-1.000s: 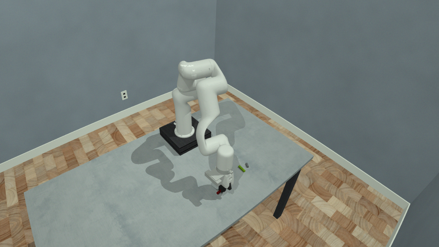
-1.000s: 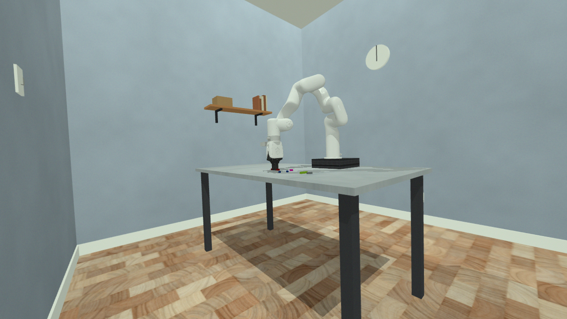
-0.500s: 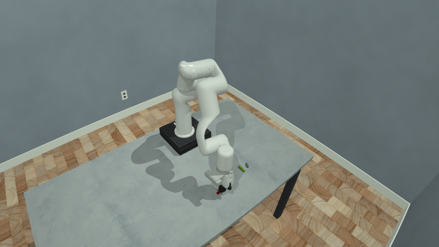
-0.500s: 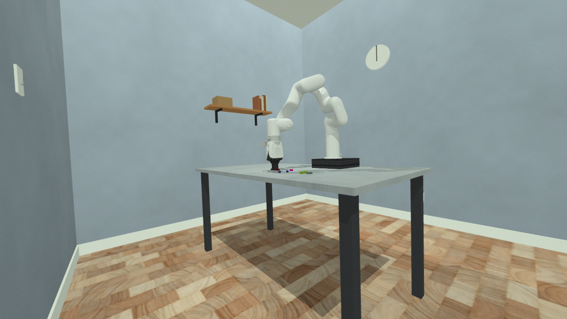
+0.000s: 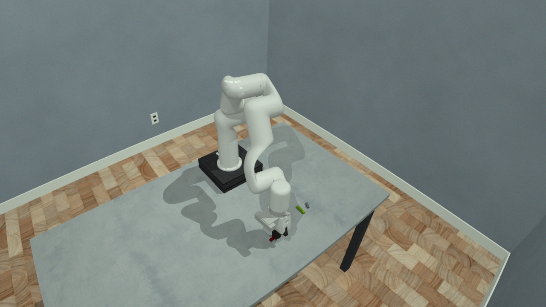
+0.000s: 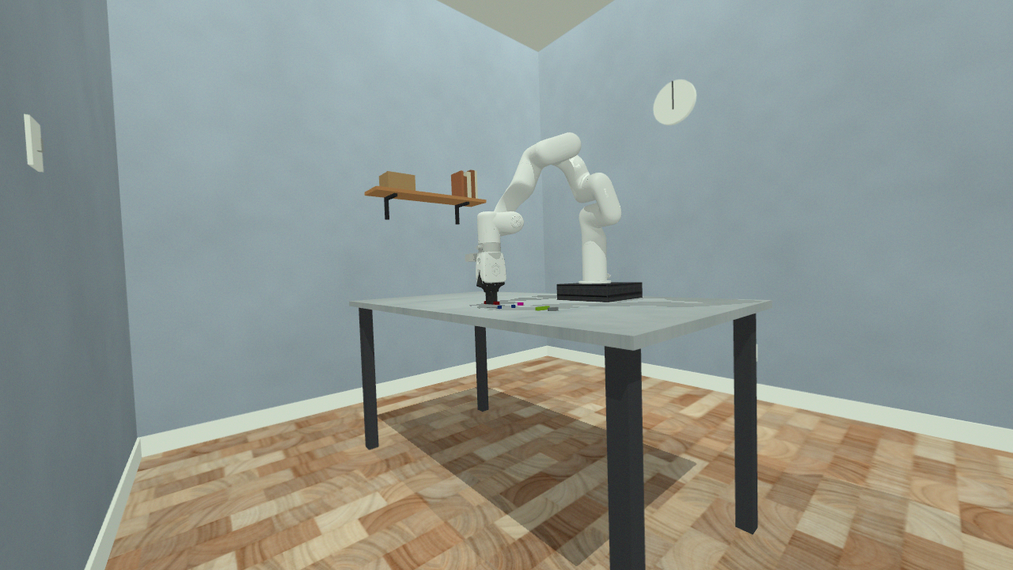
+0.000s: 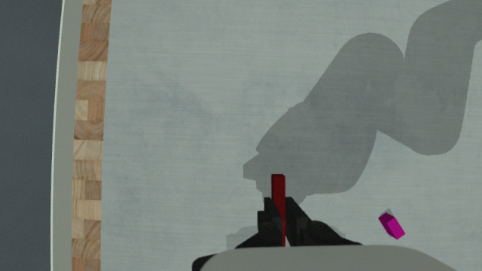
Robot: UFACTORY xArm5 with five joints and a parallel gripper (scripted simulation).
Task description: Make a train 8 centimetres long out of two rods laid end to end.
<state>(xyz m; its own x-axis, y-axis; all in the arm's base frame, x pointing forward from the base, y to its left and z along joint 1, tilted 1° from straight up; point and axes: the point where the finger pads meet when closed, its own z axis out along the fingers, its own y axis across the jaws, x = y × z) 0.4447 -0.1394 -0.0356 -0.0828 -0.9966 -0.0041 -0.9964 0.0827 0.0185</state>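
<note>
Now: hand 2 cm above the red rod. Also, from my hand: lime rod 20 cm to the left, 3 cm below, 2 cm behind; magenta rod 11 cm behind, 3 cm to the left, 3 cm below; grey rod 24 cm to the left, 3 cm below, 2 cm behind.
</note>
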